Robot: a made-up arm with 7 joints.
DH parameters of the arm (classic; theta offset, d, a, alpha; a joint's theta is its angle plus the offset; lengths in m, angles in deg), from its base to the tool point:
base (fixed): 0 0 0 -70
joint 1: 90 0 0 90
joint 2: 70 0 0 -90
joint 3: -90 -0.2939 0.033 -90
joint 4: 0 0 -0.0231 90
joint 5: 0 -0.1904 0 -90
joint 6: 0 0 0 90
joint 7: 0 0 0 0
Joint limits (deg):
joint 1: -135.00..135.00
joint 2: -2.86..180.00
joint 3: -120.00..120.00
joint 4: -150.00..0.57
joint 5: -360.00..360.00
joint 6: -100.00..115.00
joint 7: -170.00..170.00
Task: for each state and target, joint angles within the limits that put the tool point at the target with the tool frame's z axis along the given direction. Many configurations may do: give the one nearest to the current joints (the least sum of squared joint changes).
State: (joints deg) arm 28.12 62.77 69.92 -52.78 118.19 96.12 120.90
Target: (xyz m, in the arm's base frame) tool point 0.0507 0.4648 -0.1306 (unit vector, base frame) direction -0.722 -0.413 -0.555
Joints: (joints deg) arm -7.70 63.32 82.01 -24.19 130.30 62.09 120.90
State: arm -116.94 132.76 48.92 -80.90 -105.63 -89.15 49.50
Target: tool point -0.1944 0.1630 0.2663 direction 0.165 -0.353 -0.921
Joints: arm -87.47 126.20 34.28 -97.75 -151.59 -58.85 49.50
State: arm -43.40 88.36 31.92 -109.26 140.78 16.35 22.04
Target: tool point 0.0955 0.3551 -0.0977 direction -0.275 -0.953 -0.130
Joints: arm 6.90 44.67 57.53 -92.91 163.89 -37.66 22.04
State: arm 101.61 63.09 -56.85 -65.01 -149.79 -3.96 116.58
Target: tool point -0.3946 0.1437 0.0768 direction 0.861 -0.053 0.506
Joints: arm 122.08 57.62 -23.79 -72.57 -149.41 0.32 116.58
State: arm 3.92 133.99 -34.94 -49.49 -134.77 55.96 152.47
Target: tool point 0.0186 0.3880 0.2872 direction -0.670 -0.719 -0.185
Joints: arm -12.27 137.04 -63.41 -29.19 -138.93 30.81 152.47
